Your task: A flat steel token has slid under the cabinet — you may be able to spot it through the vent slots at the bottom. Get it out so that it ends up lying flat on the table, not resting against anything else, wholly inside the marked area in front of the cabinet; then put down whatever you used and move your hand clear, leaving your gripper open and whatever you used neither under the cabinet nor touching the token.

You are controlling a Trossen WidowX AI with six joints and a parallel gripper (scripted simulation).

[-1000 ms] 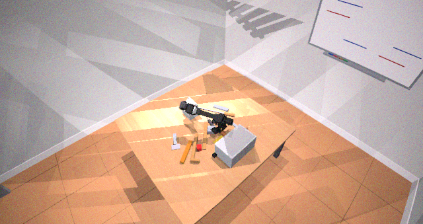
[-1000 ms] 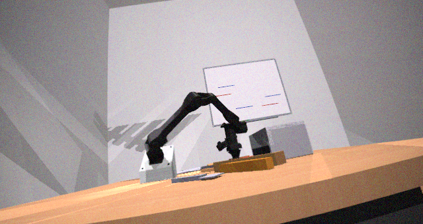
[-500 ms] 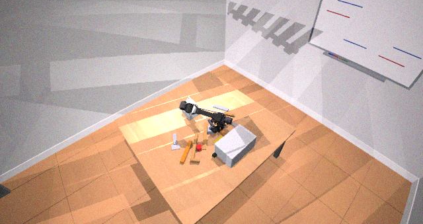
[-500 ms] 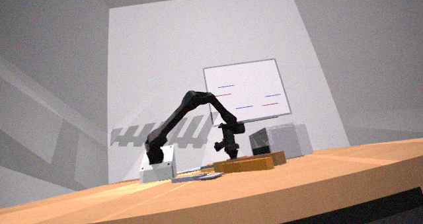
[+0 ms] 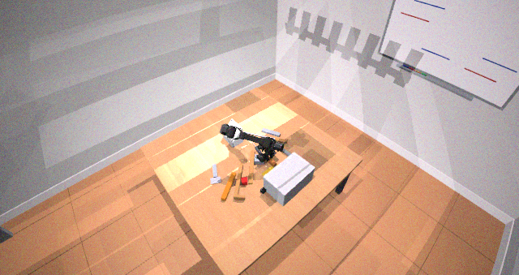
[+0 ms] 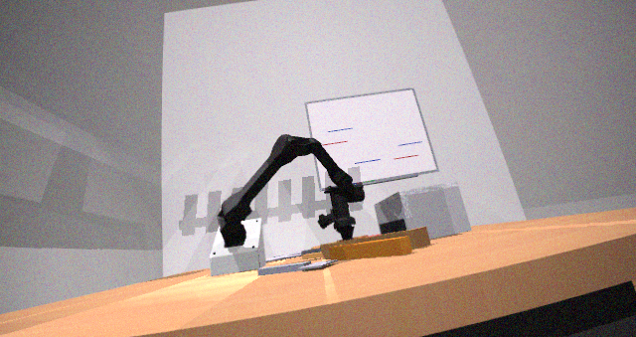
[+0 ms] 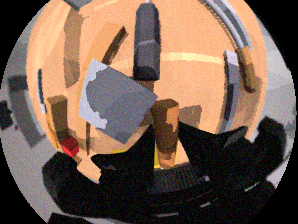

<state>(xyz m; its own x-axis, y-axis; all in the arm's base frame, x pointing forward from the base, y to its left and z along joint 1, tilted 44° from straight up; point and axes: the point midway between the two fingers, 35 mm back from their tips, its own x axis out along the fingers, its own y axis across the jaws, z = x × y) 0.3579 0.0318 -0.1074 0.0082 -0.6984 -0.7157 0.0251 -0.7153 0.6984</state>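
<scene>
The grey block is 40 mm behind my gripper tip, 60 mm to the right of it and 10 mm above it. Also, from my gripper tip: thin wooden stick (30 mm behind, 140 mm to the right); then red block (50 mm ahead, 260 mm to the right, 10 mm above); then grey bar (220 mm behind, 200 mm to the left).
</scene>
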